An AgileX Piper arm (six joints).
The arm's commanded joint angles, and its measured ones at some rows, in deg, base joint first. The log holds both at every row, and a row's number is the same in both.
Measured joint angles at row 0:
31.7, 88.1, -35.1, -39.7, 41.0, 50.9
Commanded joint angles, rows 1 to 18:
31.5, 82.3, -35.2, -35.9, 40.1, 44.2
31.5, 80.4, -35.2, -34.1, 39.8, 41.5
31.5, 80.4, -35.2, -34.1, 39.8, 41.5
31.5, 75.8, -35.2, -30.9, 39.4, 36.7
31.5, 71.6, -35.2, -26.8, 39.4, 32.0
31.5, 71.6, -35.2, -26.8, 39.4, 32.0
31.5, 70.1, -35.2, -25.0, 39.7, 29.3
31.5, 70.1, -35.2, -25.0, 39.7, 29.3
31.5, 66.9, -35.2, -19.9, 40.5, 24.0
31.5, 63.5, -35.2, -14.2, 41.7, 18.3
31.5, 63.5, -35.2, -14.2, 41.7, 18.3
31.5, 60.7, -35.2, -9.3, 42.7, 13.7
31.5, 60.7, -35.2, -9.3, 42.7, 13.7
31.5, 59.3, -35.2, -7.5, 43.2, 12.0
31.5, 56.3, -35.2, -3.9, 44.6, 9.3
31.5, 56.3, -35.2, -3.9, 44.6, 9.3
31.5, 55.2, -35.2, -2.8, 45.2, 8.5
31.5, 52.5, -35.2, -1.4, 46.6, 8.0
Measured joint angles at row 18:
31.7, 55.9, -35.1, -4.1, 44.2, 10.4
